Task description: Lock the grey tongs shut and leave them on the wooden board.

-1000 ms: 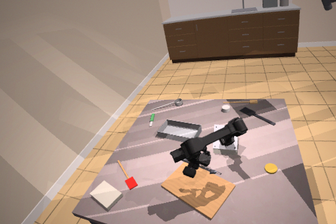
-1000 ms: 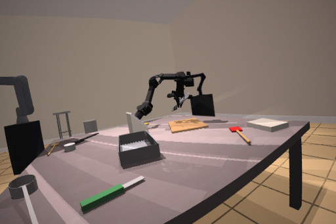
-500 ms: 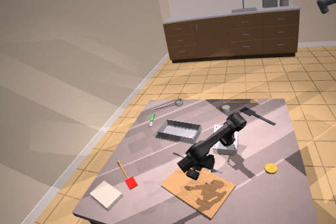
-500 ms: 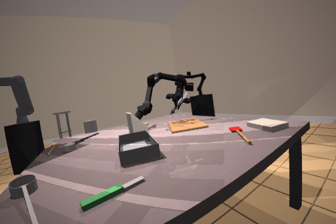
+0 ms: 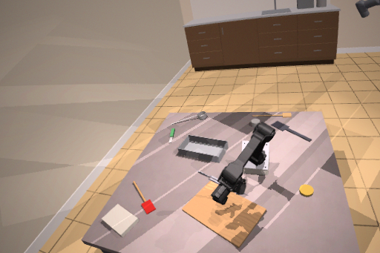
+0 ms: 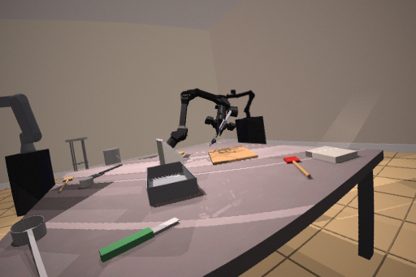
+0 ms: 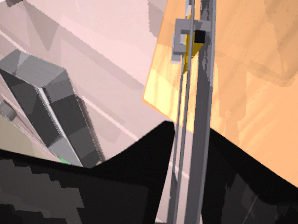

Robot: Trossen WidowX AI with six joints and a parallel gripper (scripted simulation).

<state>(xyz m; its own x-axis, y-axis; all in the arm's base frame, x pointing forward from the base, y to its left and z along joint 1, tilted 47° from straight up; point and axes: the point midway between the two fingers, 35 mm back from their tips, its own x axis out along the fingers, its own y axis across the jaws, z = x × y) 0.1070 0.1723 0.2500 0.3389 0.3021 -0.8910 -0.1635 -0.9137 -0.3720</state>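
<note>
My gripper tip is now 50 mm to the right of the wooden board and 120 mm above it. From my gripper tip the other things lie so: yellow disc: 390 mm behind, 160 mm to the right, 120 mm below; then red spatula: 460 mm ahead, 110 mm to the left, 120 mm below; then grey roasting tin: 280 mm ahead, 370 mm to the right, 100 mm below.
</note>
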